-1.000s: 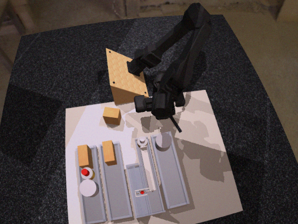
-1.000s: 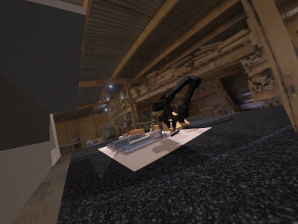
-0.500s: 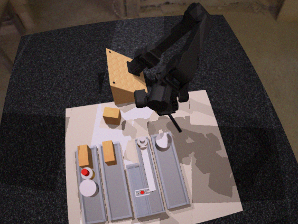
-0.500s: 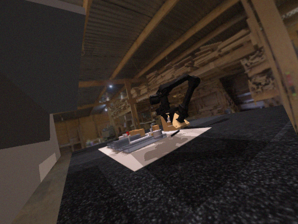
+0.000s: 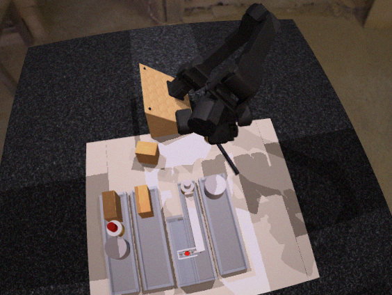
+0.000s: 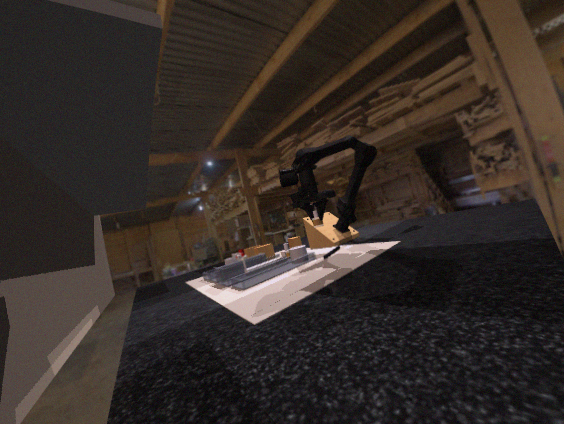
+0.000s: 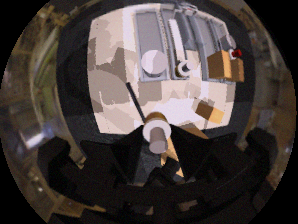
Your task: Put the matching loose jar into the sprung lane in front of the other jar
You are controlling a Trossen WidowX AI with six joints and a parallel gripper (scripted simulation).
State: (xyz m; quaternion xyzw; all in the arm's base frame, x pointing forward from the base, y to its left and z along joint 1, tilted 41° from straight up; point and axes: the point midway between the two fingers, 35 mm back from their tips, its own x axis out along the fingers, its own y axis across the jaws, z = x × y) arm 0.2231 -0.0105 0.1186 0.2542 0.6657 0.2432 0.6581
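My gripper tip is now 2 cm past the tan cube, 19 cm to the left of it and 9 cm above it. From my gripper tip the other things lie so: black stick: 2 cm ahead, 5 cm to the left, 12 cm below; then sprung lane: 26 cm ahead, 11 cm to the right, 10 cm below; then red dot: 29 cm ahead, 12 cm to the right, 5 cm below.
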